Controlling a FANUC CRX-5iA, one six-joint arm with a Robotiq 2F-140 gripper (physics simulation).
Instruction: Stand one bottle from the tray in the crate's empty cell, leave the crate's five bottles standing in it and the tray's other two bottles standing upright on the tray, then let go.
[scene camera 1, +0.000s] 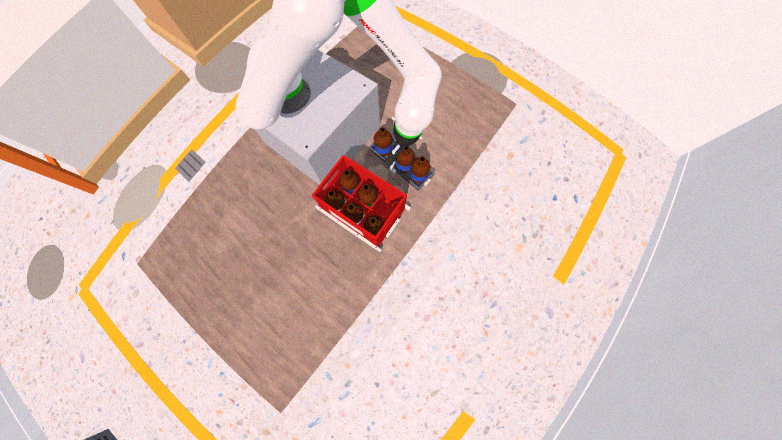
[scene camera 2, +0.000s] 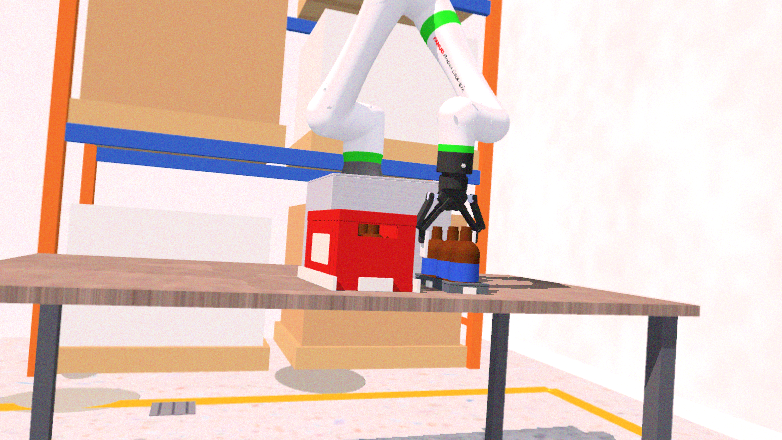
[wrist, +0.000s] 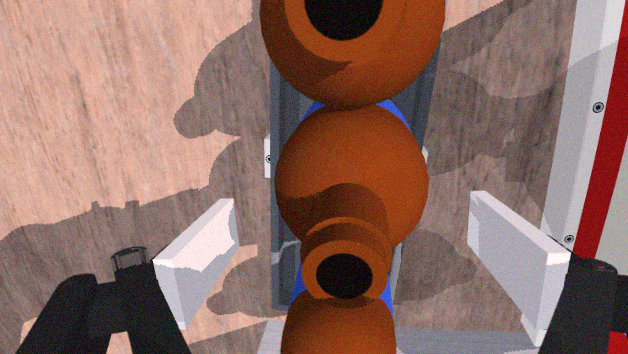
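There is a bottle (scene camera 2: 464, 261), and there is a bottle (wrist: 352, 184). As for my own gripper (scene camera 2: 447, 256), I can see it there, and I find the gripper in the wrist view (wrist: 349, 221) too.
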